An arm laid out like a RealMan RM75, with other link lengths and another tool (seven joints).
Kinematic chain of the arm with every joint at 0, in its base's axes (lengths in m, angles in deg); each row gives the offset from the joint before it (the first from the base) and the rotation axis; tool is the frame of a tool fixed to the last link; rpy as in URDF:
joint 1: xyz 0 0 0.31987 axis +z
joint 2: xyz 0 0 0 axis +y
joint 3: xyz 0 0 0.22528 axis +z
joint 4: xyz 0 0 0 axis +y
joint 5: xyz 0 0 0.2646 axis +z
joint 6: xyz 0 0 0 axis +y
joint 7: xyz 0 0 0.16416 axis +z
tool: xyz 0.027 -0.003 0.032 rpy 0 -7.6 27.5
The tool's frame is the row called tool.
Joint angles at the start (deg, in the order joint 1, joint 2, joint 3, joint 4, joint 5, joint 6, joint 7):
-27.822 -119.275 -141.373 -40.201 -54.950 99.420 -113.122
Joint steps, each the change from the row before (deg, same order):
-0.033 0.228 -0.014 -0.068 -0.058 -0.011 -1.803
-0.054 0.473 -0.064 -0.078 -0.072 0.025 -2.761
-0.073 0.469 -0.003 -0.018 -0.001 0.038 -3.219
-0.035 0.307 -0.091 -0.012 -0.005 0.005 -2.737
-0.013 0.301 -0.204 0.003 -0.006 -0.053 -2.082
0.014 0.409 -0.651 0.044 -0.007 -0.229 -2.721
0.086 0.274 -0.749 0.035 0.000 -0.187 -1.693
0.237 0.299 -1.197 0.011 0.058 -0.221 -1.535
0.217 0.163 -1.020 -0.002 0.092 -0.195 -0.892
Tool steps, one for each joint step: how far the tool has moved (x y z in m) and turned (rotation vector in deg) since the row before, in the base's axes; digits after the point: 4 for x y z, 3 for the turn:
-0.0013 0.0013 0.0017 -0.427 -0.075 1.604
-0.0025 0.0021 0.0035 -0.610 -0.058 2.475
-0.0027 0.0018 0.0029 -0.889 -0.104 2.889
-0.0022 0.0013 0.0021 -0.695 -0.205 2.540
-0.0023 0.0014 0.0025 -0.347 -0.140 2.036
-0.0041 0.0024 0.0044 -0.039 -0.296 2.946
-0.0036 0.0016 0.0039 0.287 -0.315 2.082
-0.0052 0.0014 0.0055 0.711 -0.402 2.288
-0.0042 0.0007 0.0041 0.684 -0.310 1.578

